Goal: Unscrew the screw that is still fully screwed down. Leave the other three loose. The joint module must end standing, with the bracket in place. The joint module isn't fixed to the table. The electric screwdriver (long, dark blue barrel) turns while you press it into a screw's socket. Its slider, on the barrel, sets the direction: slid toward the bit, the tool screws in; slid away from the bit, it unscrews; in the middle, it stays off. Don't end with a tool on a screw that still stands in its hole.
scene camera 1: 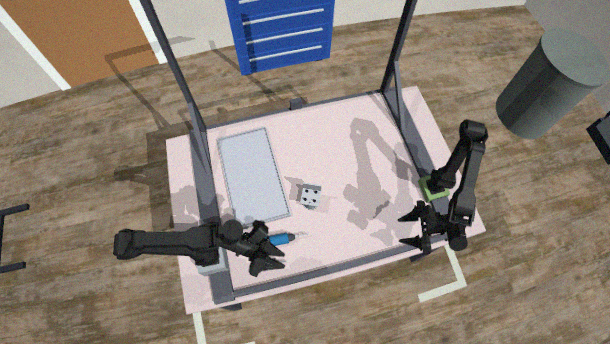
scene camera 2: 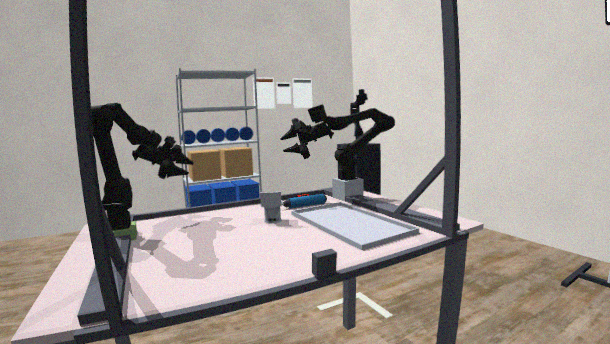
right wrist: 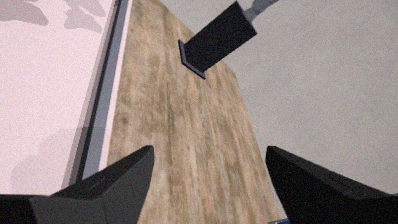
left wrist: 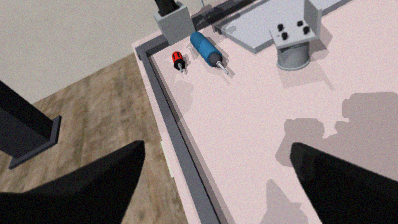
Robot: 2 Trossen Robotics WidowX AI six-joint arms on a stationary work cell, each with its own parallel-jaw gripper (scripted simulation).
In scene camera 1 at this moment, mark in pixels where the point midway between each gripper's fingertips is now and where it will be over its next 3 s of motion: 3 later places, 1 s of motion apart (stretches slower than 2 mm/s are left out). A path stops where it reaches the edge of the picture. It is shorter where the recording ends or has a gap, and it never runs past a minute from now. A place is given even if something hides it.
My left gripper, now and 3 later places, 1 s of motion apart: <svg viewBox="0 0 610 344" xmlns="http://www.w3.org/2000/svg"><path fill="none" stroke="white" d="M398 230L370 209L337 186L334 186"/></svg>
My right gripper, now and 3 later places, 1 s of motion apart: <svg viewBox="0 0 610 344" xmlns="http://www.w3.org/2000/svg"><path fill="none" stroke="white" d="M284 261L270 230L267 234L268 243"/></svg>
